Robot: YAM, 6 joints.
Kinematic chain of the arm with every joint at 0, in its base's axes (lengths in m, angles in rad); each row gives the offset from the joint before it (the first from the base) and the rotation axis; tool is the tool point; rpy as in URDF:
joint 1: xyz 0 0 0.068 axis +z
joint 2: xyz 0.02 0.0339 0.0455 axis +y
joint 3: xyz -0.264 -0.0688 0 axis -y
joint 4: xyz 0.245 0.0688 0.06 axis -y
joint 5: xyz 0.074 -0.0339 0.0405 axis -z
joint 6: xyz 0.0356 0 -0.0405 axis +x
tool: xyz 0 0 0 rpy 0 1.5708 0
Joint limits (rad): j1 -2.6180..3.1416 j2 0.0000..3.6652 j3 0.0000..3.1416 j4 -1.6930..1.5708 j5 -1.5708..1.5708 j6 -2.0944..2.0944
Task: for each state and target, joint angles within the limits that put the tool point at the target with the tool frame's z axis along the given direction. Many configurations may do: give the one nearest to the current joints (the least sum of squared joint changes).
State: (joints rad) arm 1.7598 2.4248 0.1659 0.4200 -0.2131 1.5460
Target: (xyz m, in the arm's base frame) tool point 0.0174 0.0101 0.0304 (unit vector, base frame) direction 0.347 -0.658 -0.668
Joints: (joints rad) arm 1.4215 1.9435 0.0021 -0.3603 0.4568 1.5460
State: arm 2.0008 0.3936 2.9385 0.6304 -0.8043 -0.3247
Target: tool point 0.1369 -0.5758 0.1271 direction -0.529 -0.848 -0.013
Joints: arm 1.8489 0.1283 3.1023 0.1870 -0.8357 -0.3247
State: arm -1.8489 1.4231 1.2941 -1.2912 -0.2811 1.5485
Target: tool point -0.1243 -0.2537 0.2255 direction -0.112 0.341 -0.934
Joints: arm -1.9958 1.7366 1.3213 -1.4314 0.2449 1.5485
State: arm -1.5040 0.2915 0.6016 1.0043 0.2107 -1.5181
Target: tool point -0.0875 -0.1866 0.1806 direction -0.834 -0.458 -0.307
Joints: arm -1.8980 1.0642 0.3140 0.3378 0.6980 -1.5181
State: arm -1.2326 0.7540 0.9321 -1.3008 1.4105 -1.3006
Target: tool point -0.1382 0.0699 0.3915 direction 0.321 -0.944 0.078
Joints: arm -0.6052 0.0610 1.4396 -1.2815 0.6356 -1.3006
